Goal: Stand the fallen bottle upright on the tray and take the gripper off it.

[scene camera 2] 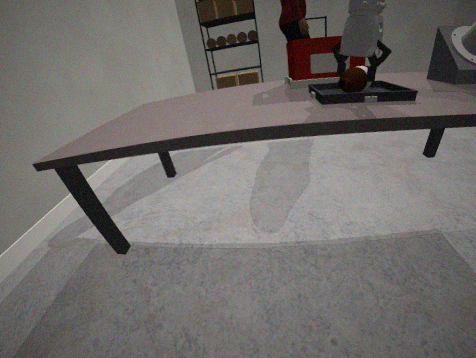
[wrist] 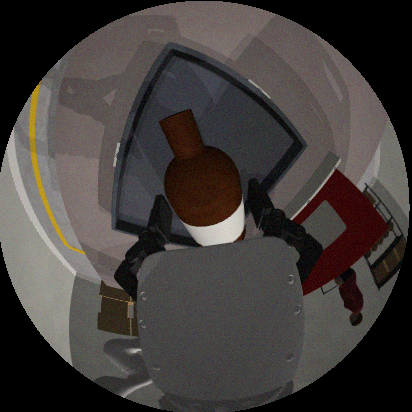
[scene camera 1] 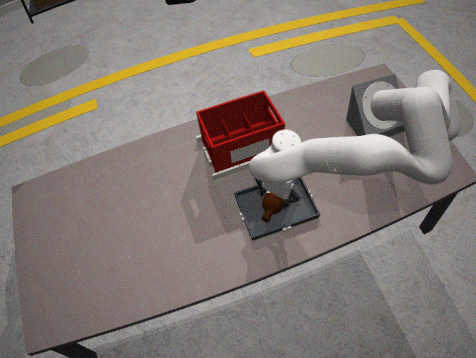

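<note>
The brown bottle (scene camera 1: 273,204) (scene camera 2: 353,79) (wrist: 202,185) with a white label lies on its side on the dark tray (scene camera 1: 300,214) (scene camera 2: 395,96) (wrist: 240,120). Its neck points away from the gripper's palm, toward the tray's front in the scene camera 1 view. My gripper (scene camera 1: 278,195) (scene camera 2: 356,77) (wrist: 206,195) is open and low over the tray, with one finger on each side of the bottle's body. In the wrist view a gap shows beside each finger, and the palm hides most of the bottle's base end. In the scene camera 1 view the arm covers part of the fingers.
A red crate (scene camera 1: 218,156) (scene camera 2: 299,62) (wrist: 362,225) with compartments stands behind the tray, close to the arm. The robot's grey base (scene camera 1: 356,114) (scene camera 2: 442,62) is at the table's right end. A person (scene camera 2: 291,14) and a shelf rack (scene camera 2: 258,55) are in the background.
</note>
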